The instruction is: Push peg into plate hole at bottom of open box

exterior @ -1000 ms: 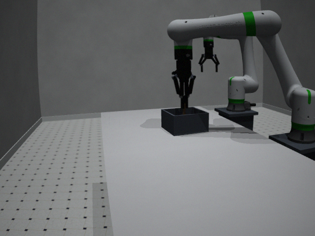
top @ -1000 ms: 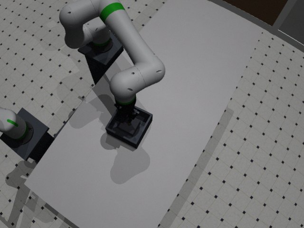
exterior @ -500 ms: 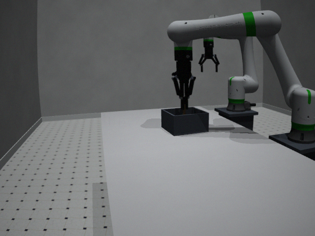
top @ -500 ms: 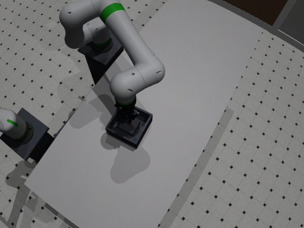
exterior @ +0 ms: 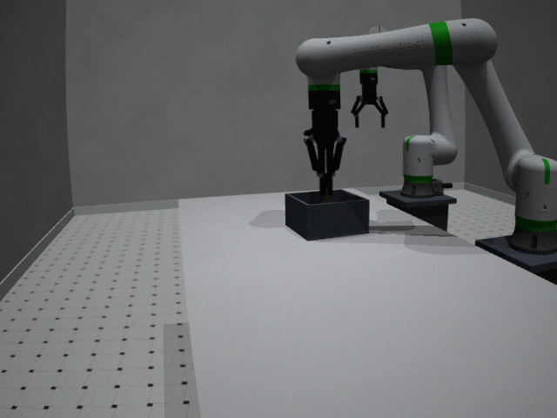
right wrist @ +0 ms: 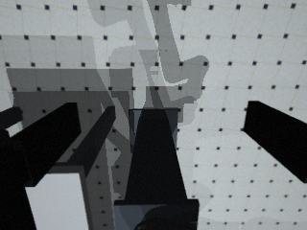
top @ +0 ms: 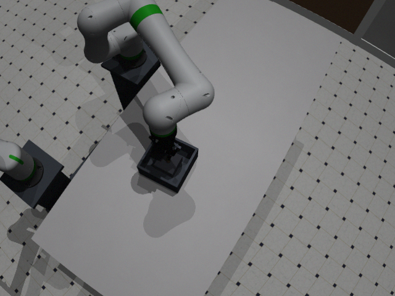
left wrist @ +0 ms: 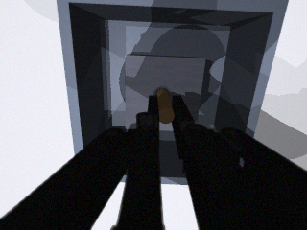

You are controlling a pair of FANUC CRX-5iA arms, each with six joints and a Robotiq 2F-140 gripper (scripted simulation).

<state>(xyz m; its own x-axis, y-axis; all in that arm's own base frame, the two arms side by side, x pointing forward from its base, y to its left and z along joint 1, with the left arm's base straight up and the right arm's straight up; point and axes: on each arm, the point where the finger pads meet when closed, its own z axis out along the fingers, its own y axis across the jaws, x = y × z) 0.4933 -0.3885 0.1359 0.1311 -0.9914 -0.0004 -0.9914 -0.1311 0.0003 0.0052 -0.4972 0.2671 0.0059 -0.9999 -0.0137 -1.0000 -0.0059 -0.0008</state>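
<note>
My left hand is 5 cm above the brown peg. Also, from my left hand: grey plate (9 cm below); then dark box (11 cm below).
</note>
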